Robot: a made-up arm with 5 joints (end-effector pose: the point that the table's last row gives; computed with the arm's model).
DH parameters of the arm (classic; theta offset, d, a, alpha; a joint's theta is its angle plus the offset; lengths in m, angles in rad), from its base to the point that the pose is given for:
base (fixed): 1.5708 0.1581 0 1.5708
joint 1: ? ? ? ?
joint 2: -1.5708 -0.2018 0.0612 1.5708
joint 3: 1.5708 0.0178 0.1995 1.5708
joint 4: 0 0.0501 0.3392 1.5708
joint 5: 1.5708 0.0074 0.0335 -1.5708
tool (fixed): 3.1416 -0.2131 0 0
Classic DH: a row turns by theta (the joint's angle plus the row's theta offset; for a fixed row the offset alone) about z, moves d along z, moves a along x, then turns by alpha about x.
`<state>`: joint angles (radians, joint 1 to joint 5).
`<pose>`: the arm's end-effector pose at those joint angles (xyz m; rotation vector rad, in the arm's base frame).
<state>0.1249 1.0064 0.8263 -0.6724 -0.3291</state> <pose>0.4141 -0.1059 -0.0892 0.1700 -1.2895 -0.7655</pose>
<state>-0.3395 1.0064 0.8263 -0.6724 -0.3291</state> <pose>0.4141 -0.2055 -0.0156 -0.2041 -1.4320 -0.4485</pose>
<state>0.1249 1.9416 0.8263 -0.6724 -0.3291</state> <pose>0.0924 -0.4349 -0.1306 -0.5075 -1.2331 -1.5300</pose>
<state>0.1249 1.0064 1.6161 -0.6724 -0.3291</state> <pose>0.5074 -0.3081 0.3384 -0.2575 -1.8876 -0.3132</pose>
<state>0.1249 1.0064 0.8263 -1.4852 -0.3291</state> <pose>0.4315 0.2068 0.2144 0.9710 -1.5273 -0.4488</pose>
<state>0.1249 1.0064 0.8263 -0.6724 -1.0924</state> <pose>0.3930 -0.1887 0.0468 -0.1424 -2.0066 -0.8651</pose>
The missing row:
joint 1: 0 -0.0751 0.0169 1.5708
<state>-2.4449 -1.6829 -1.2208 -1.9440 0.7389</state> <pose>-0.4762 0.3978 -0.0309 -0.7221 1.0832 -2.1817</pose>
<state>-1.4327 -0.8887 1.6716 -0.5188 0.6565</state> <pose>0.1090 0.1417 -0.4371 -0.4758 0.2036 1.5290</pose>
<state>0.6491 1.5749 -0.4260 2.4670 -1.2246</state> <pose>-0.3759 -0.2497 0.3120 -0.6109 0.5422 0.7912</pose>
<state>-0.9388 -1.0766 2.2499 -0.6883 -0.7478</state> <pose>-0.1846 0.7933 0.1413 1.7478 -1.3572 1.3941</pose>
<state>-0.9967 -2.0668 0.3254 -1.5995 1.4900</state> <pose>-0.2223 -0.2382 0.4228 0.0028 -2.4490 -1.1605</pose>
